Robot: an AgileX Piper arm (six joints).
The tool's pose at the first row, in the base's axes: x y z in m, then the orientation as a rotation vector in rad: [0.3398 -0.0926 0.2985 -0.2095 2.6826 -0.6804]
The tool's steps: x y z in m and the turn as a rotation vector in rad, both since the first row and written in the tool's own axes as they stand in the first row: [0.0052 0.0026 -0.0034 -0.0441 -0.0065 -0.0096]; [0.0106 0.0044 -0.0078 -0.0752 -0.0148 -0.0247]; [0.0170 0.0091 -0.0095 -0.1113 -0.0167 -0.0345]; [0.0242 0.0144 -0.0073 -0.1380 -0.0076 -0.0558]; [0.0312 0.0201 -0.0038 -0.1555 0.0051 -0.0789]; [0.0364 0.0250 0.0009 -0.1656 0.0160 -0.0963]
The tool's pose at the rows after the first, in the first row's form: [0.3336 -0.0901 0.2984 -0.2358 2.6939 -0.6228]; [0.3268 -0.0878 0.2995 -0.2666 2.6980 -0.5834]; [0.3200 -0.0845 0.2966 -0.2897 2.7089 -0.5373]; [0.3139 -0.0824 0.2900 -0.3232 2.7273 -0.5095]; [0.3085 -0.0806 0.2822 -0.3561 2.7458 -0.4953]; [0.3052 -0.0795 0.2743 -0.3800 2.7599 -0.4888]
